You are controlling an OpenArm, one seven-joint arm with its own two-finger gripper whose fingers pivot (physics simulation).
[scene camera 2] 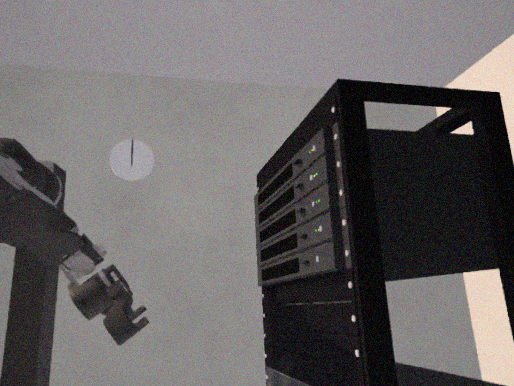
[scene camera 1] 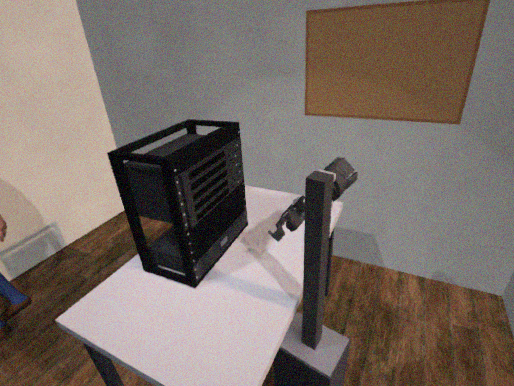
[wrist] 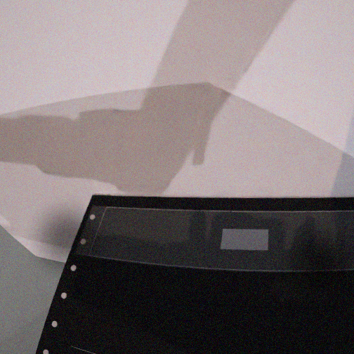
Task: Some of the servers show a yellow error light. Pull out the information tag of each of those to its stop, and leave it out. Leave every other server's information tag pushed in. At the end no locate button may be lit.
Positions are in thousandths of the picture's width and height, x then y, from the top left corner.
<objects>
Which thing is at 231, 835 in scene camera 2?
The gripper.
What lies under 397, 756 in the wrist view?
A black rack.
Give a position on a black rack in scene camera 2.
766, 532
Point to a black rack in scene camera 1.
At 365, 473
</objects>
